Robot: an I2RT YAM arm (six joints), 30 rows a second.
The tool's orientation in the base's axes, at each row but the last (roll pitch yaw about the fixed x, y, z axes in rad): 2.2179, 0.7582, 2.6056; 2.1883, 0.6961, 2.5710; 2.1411, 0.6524, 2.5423; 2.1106, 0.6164, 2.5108; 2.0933, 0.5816, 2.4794; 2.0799, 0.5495, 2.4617; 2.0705, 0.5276, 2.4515; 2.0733, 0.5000, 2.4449; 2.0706, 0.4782, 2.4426; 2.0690, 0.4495, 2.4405
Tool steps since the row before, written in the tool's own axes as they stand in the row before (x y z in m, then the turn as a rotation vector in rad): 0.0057, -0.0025, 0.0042, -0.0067, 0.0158, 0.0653; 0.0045, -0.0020, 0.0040, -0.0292, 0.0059, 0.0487; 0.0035, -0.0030, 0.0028, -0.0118, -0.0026, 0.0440; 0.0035, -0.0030, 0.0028, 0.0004, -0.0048, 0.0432; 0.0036, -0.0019, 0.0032, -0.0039, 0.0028, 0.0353; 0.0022, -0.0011, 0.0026, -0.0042, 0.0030, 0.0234; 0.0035, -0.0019, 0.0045, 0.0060, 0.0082, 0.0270; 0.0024, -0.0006, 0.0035, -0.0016, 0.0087, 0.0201; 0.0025, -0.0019, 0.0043, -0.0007, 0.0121, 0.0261; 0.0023, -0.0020, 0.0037, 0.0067, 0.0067, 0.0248
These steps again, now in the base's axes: 0.0001, 0.0021, -0.0072, 0.0515, 0.0411, -0.0148; 0.0004, 0.0023, -0.0059, 0.0548, 0.0161, 0.0008; 0.0001, 0.0008, -0.0053, 0.0408, 0.0153, -0.0135; 0.0001, 0.0010, -0.0053, 0.0324, 0.0192, -0.0217; 0.0002, 0.0022, -0.0047, 0.0288, 0.0181, -0.0106; 0.0005, 0.0018, -0.0030, 0.0201, 0.0119, -0.0053; 0.0011, 0.0030, -0.0051, 0.0158, 0.0228, -0.0080; 0.0010, 0.0028, -0.0031, 0.0158, 0.0152, -0.0010; 0.0015, 0.0025, -0.0045, 0.0196, 0.0210, -0.0014; 0.0011, 0.0021, -0.0042, 0.0135, 0.0213, -0.0083
